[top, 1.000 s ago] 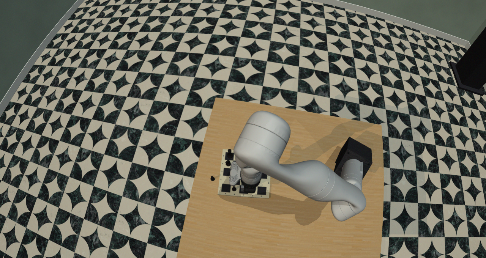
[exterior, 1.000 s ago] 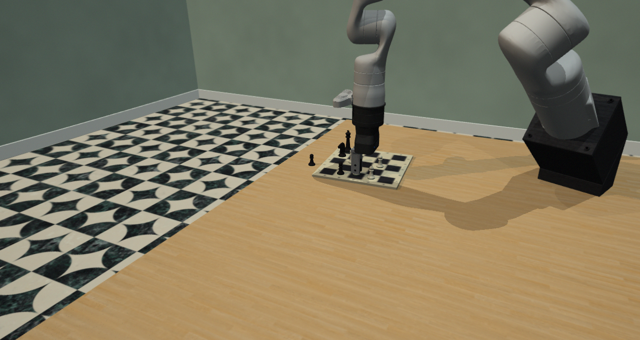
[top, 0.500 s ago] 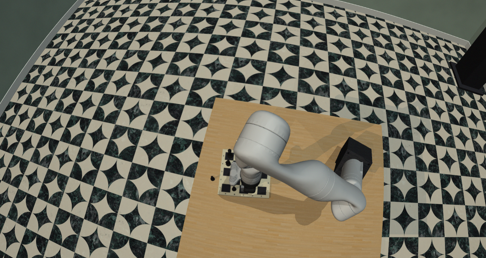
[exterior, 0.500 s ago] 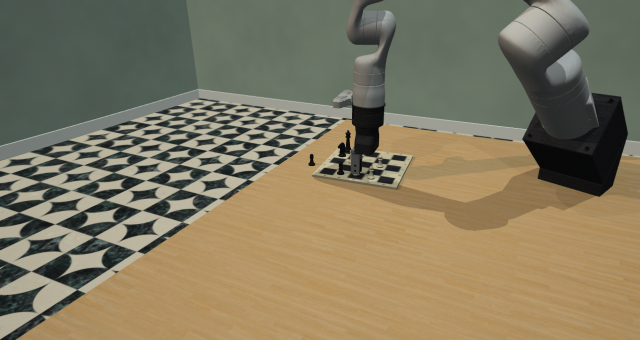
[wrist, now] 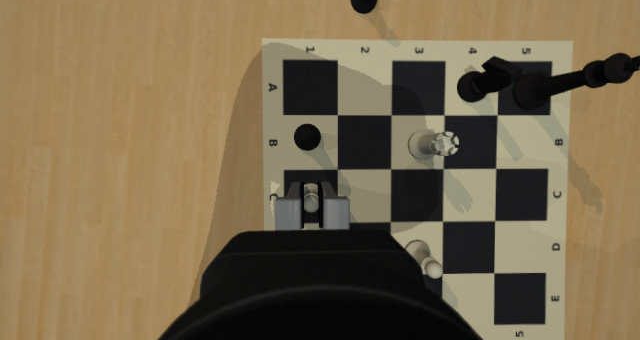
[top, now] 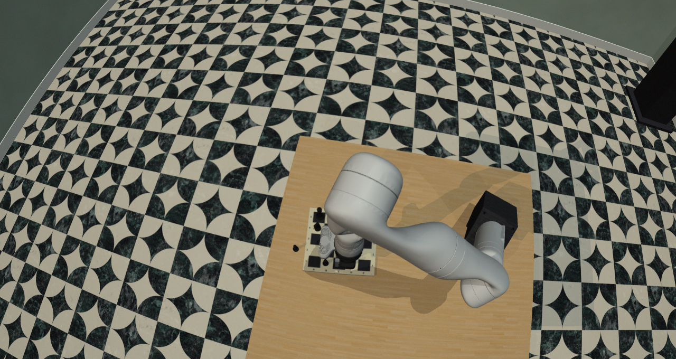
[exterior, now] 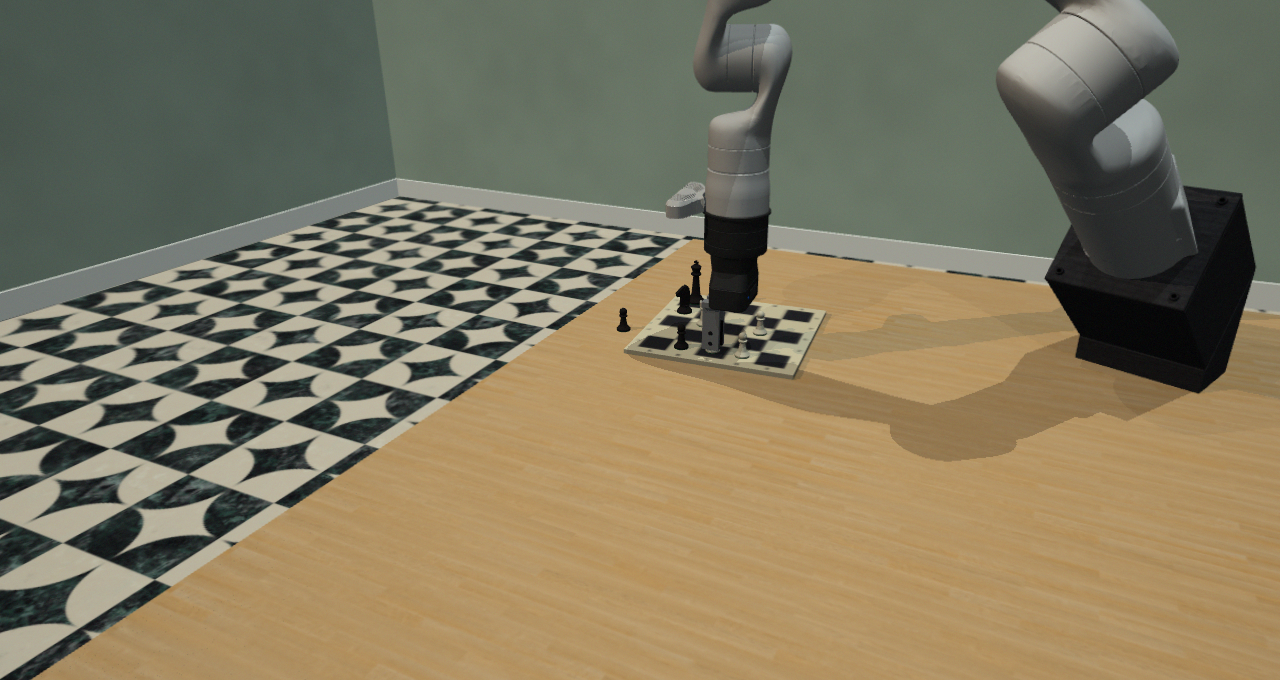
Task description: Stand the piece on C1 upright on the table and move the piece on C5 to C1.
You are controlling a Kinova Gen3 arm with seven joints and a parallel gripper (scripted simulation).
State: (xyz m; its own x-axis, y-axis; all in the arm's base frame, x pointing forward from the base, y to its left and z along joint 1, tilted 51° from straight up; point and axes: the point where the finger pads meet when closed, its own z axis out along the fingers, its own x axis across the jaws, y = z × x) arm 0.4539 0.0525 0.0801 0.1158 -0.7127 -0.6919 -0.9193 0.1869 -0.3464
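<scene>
The chessboard is 1 cm ahead of my hand, 8 cm to the right of it and 3 cm below it. From my hand the other things lie so: black knight 9 cm ahead, 10 cm to the right, 1 cm below; black king 9 cm ahead, 15 cm to the right, 1 cm above.
</scene>
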